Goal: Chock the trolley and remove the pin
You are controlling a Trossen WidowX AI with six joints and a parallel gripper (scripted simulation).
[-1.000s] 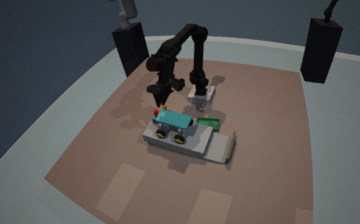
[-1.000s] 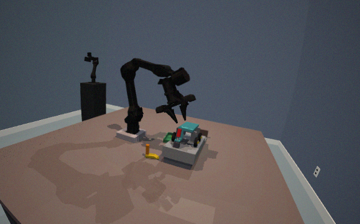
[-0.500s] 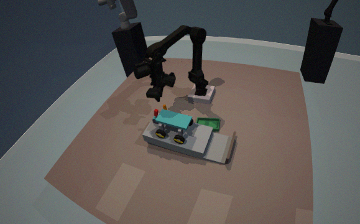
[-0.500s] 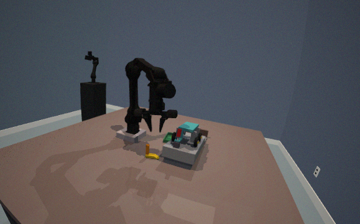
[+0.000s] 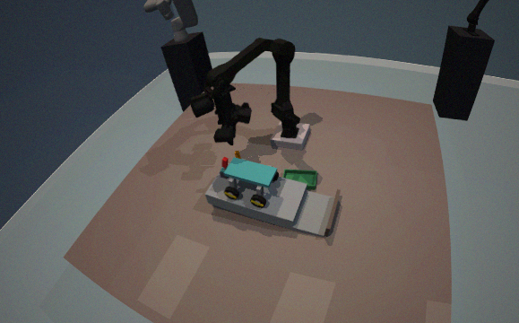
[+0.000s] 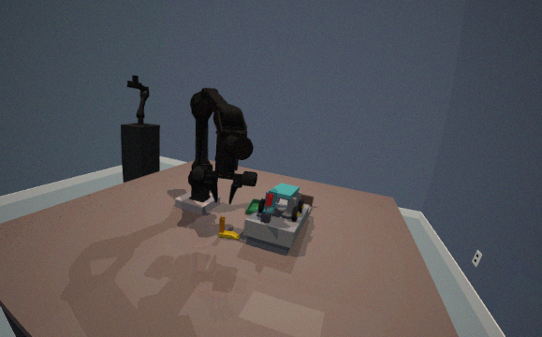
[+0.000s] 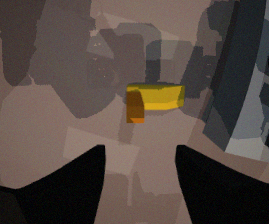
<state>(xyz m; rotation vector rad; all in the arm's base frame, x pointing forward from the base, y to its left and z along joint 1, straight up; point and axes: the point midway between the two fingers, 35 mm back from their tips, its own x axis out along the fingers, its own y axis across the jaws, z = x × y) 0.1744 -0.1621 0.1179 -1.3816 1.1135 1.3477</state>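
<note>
Now: the yellow chock 100 mm below my gripper tip, 20 mm ahead of it and 10 mm to the left of it. The rest, counted from my gripper tip: green tray 250 mm to the left, 130 mm below, 50 mm ahead; then teal trolley 160 mm ahead, 120 mm to the left, 10 mm below; then red-headed stop pin 130 mm ahead, 30 mm to the left, 10 mm above.
</note>
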